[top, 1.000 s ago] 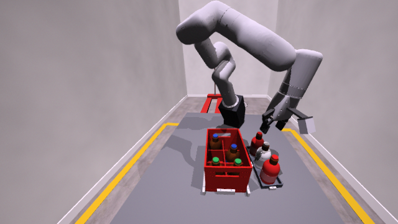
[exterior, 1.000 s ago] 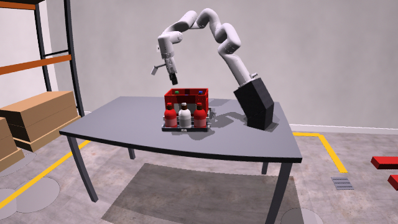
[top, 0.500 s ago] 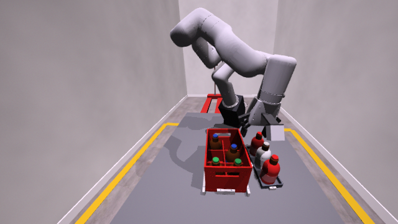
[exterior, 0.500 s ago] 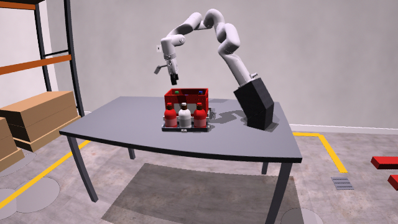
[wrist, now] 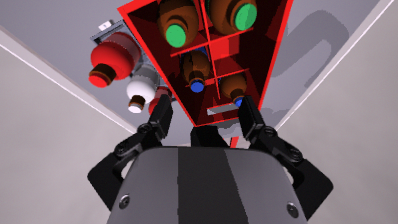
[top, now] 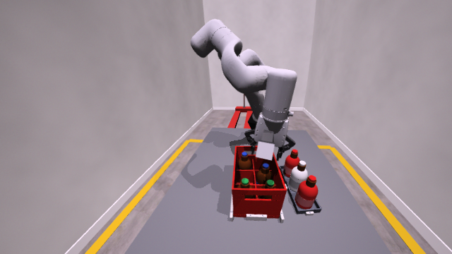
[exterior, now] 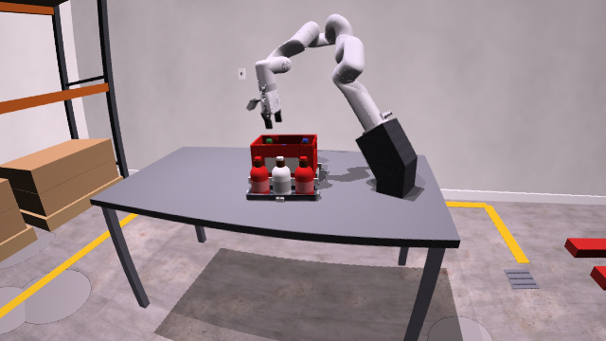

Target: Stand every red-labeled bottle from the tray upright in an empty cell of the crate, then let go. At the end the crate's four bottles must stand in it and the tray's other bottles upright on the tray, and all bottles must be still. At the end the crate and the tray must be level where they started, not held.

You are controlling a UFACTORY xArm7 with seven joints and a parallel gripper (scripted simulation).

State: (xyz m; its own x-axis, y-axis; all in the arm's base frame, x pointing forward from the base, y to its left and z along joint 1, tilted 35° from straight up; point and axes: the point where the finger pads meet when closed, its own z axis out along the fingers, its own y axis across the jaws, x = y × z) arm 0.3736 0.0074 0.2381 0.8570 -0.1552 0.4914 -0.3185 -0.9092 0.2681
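Now: the white bottle 190 mm to the left of my hand, 170 mm below it and 50 mm behind it. The rest, counted from my hand: red crate 170 mm below, 40 mm behind, 30 mm to the right; dark tray 240 mm below, 190 mm to the left, 50 mm behind.
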